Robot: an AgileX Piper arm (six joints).
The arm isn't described. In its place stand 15 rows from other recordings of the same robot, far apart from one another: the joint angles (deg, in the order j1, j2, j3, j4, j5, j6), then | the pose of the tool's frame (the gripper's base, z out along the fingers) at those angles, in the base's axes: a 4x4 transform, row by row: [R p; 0 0 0 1], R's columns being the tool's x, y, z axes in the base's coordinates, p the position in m.
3.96 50.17 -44.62 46.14 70.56 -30.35 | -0.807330, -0.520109, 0.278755, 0.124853; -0.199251, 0.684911, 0.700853, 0.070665; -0.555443, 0.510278, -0.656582, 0.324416; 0, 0, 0, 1
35.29 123.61 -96.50 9.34 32.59 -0.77 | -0.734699, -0.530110, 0.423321, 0.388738; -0.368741, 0.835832, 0.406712, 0.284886; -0.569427, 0.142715, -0.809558, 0.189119; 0, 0, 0, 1
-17.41 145.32 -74.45 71.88 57.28 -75.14 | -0.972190, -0.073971, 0.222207, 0.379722; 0.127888, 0.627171, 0.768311, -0.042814; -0.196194, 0.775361, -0.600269, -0.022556; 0, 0, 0, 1
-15.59 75.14 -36.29 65.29 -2.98 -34.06 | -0.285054, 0.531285, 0.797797, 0.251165; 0.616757, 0.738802, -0.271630, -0.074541; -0.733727, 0.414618, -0.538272, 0.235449; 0, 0, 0, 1
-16.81 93.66 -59.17 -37.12 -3.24 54.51 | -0.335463, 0.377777, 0.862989, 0.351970; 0.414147, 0.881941, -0.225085, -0.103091; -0.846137, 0.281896, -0.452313, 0.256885; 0, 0, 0, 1
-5.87 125.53 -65.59 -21.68 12.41 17.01 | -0.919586, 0.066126, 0.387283, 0.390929; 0.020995, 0.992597, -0.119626, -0.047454; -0.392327, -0.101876, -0.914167, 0.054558; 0, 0, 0, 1
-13.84 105.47 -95.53 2.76 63.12 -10.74 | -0.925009, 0.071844, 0.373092, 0.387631; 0.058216, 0.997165, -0.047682, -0.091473; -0.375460, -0.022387, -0.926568, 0.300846; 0, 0, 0, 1
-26.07 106.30 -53.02 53.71 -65.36 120.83 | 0.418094, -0.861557, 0.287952, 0.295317; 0.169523, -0.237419, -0.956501, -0.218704; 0.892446, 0.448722, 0.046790, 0.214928; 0, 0, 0, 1
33.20 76.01 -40.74 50.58 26.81 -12.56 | -0.915241, -0.226273, 0.333369, 0.195043; 0.040313, 0.771829, 0.634551, 0.165525; -0.400886, 0.594206, -0.697288, 0.235483; 0, 0, 0, 1
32.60 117.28 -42.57 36.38 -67.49 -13.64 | -0.101597, 0.011290, 0.994762, 0.319094; -0.028395, 0.999495, -0.014244, 0.144881; -0.994420, -0.029694, -0.101225, 0.119507; 0, 0, 0, 1
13.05 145.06 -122.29 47.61 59.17 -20.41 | -0.946482, -0.280265, 0.160071, 0.500785; -0.096569, 0.719140, 0.688123, 0.175318; -0.307970, 0.635838, -0.707718, 0.133070; 0, 0, 0, 1
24.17 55.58 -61.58 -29.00 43.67 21.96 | -0.440631, -0.117486, 0.889967, 0.185156; -0.195735, 0.980119, 0.032477, 0.049705; -0.876089, -0.159887, -0.454867, 0.405804; 0, 0, 0, 1
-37.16 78.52 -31.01 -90.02 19.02 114.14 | -0.179877, 0.916005, 0.358580, 0.177139; 0.621085, 0.388436, -0.680713, -0.171474; -0.762822, 0.100264, -0.638788, 0.196065; 0, 0, 0, 1
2.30 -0.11 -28.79 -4.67 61.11 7.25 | -0.451930, 0.062906, 0.889832, -0.005557; 0.068678, 0.997003, -0.035602, -0.006715; -0.889406, 0.045022, -0.454896, 0.277768; 0, 0, 0, 1
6.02 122.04 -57.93 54.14 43.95 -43.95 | -0.995687, -0.084439, -0.038440, 0.324819; -0.091421, 0.822382, 0.561543, 0.085724; -0.015804, 0.562635, -0.826554, 0.062778; 0, 0, 0, 1
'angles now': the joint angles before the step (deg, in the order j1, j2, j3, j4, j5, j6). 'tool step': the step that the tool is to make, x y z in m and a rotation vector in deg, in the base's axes. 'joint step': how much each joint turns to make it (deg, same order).
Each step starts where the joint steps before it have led.
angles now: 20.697 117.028 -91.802 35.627 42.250 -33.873
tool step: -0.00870 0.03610 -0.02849 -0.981 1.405 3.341
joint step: 4.800 3.785 -0.047 0.222 -2.539 0.001
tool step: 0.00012 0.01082 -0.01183 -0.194 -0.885 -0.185
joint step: 1.441 1.655 0.000 0.169 -2.918 0.000
